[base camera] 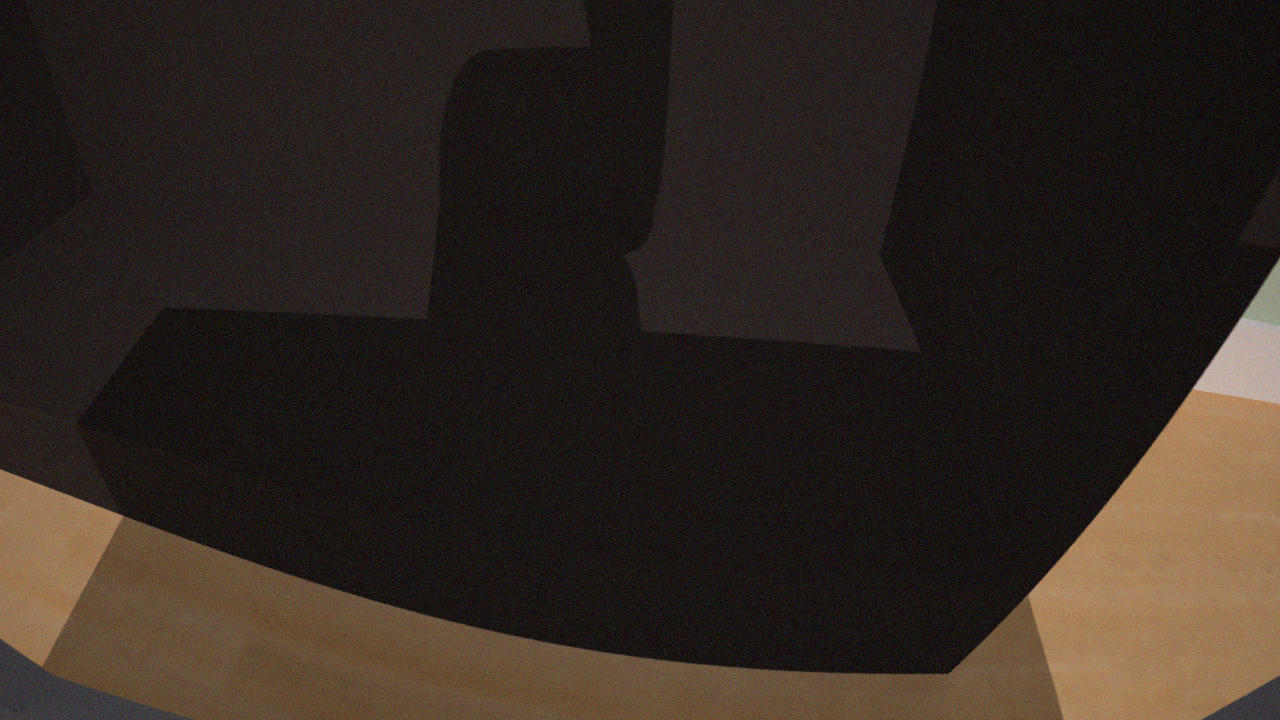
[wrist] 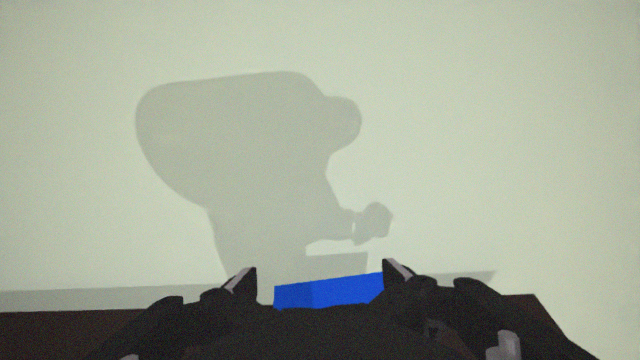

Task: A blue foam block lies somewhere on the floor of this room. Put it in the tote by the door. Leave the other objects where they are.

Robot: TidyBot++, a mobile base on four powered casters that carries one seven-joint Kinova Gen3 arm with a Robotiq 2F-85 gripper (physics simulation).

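Places are measured from the arm's base along level axes (x left, y back, z up), in centimetres.
Where they show: gripper, fingertip midpoint: (wrist: 319,277).
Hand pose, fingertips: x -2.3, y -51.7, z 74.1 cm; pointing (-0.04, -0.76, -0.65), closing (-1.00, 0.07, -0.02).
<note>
After its pixels a point has its place.
A blue block-like thing (wrist: 345,291) @(y -52.0, x -4.1, z 70.9 cm) shows low in the wrist view, beyond and between the fingertips, at a dark brown surface in front of the wall. Its lower part is hidden by the gripper, and I cannot tell how far it is from the fingers. My gripper (wrist: 319,277) @(y -51.7, x -2.3, z 74.1 cm) is open, with its fingers spread wide and nothing between them. The tote and the door do not show in either view.
A large dark piece of furniture (base camera: 760,501) @(y -29.0, x -5.8, z -29.7 cm) (wrist: 65,332) @(y -54.0, x 21.9, z 66.4 cm) fills most of the base camera view, close in front, with shadows on it. Wooden floor (base camera: 1181,537) @(y -32.0, x -43.9, z -39.7 cm) shows below and to the right. A pale wall (wrist: 490,125) @(y -55.7, x -14.2, z 82.0 cm) carries the arm's shadow. A white baseboard (base camera: 1253,358) @(y -49.4, x -63.9, z -34.4 cm) shows at the right.
</note>
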